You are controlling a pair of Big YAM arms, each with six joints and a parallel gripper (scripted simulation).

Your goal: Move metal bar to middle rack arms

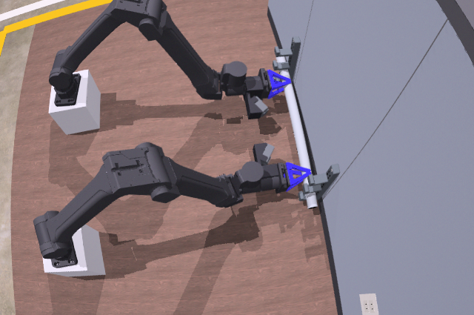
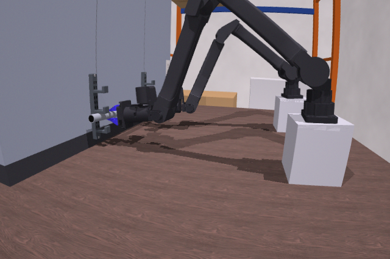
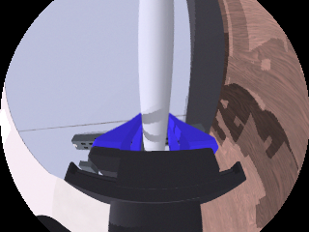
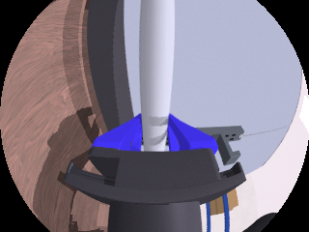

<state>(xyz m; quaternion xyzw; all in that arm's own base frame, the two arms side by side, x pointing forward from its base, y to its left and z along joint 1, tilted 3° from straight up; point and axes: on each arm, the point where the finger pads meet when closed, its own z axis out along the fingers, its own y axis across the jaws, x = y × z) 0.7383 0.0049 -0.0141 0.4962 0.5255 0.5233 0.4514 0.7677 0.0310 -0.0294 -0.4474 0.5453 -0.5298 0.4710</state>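
The metal bar lies 150 mm to the left of my right hand and 10 mm above it. From my right hand the other things lie so: grey wall panel 350 mm above, 190 mm ahead, 130 mm to the left.
The metal bar is 15 cm to the right of my left hand and 1 cm below it. The rest, counted from my left hand: grey wall panel (19 cm ahead, 17 cm to the right, 34 cm above).
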